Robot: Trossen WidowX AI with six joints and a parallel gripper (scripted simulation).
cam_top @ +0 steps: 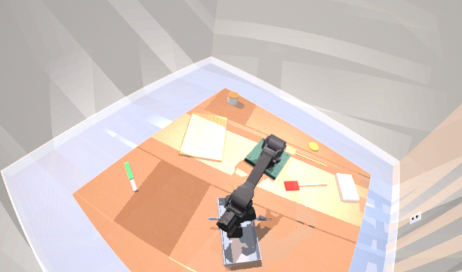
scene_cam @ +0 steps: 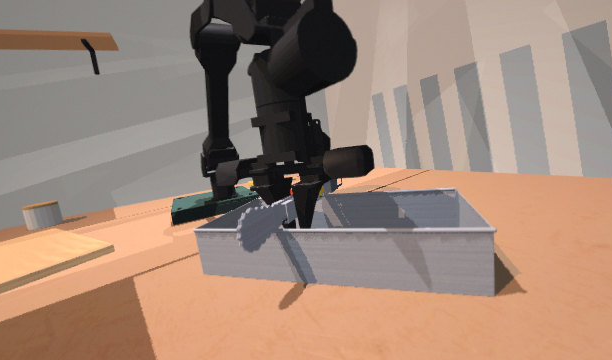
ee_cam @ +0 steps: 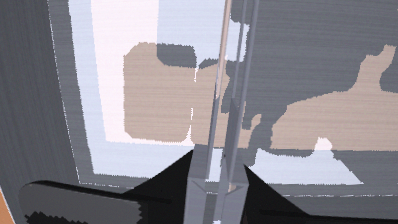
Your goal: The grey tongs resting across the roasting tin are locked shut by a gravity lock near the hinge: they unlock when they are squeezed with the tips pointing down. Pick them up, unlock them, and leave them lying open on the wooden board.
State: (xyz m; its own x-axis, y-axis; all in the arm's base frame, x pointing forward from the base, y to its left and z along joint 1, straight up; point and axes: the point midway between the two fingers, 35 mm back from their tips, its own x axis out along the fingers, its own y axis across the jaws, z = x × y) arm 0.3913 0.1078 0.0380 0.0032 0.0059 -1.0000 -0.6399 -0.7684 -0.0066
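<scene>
Now: the roasting tin 40 mm to the left of my gripper tip. Round my gripper tip: white block: 680 mm behind, 330 mm to the left, 20 mm below; then red spatula: 460 mm behind, 110 mm to the left, 20 mm below; then yellow object: 780 mm behind, 20 mm below.
</scene>
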